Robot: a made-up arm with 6 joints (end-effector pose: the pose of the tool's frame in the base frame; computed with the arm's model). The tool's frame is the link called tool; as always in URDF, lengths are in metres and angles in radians.
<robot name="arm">
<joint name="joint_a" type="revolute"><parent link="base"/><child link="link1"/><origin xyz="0 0 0.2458"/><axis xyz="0 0 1"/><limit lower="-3.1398" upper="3.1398" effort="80" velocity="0.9"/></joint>
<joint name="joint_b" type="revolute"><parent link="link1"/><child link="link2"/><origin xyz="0 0 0"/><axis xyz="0 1 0"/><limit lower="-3.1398" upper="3.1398" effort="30" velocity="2.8"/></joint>
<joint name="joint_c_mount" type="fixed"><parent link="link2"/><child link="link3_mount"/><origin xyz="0 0 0.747"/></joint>
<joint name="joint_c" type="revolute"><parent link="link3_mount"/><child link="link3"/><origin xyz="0 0 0.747"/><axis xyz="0 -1 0"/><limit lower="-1.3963" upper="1.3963" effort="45" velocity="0.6"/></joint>
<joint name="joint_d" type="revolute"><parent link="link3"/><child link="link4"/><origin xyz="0 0 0"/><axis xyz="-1 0 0"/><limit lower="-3.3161" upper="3.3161" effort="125" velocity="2.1"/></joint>
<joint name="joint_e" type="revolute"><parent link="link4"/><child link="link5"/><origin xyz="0.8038 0 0"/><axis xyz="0 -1 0"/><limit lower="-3.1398" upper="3.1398" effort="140" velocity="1.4"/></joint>
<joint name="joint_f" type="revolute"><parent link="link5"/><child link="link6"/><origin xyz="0 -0.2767 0"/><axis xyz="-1 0 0"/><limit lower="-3.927" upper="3.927" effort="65" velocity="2.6"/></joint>
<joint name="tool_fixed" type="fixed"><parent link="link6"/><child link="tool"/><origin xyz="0 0 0"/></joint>
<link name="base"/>
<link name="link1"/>
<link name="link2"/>
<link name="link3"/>
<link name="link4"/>
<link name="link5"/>
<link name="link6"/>
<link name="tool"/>
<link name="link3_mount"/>
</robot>
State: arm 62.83 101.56 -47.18 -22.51 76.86 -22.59
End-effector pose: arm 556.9 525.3 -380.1 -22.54 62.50 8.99
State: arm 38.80 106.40 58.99 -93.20 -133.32 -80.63
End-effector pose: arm 1372.7 1123.5 -954.8 -152.34 -32.18 159.68
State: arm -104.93 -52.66 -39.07 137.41 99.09 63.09
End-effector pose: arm 312.9 382.8 1522.9 -163.34 48.05 -16.41
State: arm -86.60 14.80 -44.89 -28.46 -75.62 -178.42
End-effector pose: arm -202.9 -686.7 929.8 -19.91 40.11 56.28
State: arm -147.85 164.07 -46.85 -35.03 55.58 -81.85
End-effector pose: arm 47.0 297.1 -641.5 -67.19 16.80 61.79
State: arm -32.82 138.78 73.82 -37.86 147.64 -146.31
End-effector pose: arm 865.5 -818.2 -1678.1 -161.65 -70.76 -118.41
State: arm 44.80 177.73 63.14 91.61 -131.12 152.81
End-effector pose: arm -22.4 -11.3 -2093.0 -3.79 -36.10 -23.95
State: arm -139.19 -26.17 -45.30 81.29 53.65 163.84
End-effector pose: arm -171.3 -92.5 1581.6 126.64 4.53 -86.19
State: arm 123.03 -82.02 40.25 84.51 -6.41 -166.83
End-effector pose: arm 1189.5 -1781.0 985.8 -107.86 -57.77 -44.94
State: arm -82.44 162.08 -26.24 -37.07 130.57 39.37
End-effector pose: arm -259.8 279.8 -894.4 -95.29 43.93 -121.92
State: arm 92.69 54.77 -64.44 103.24 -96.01 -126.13
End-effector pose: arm -113.2 1059.0 274.6 -82.24 1.13 17.16
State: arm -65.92 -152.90 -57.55 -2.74 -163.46 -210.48
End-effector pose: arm -555.2 565.0 -282.6 -150.21 68.11 -63.83
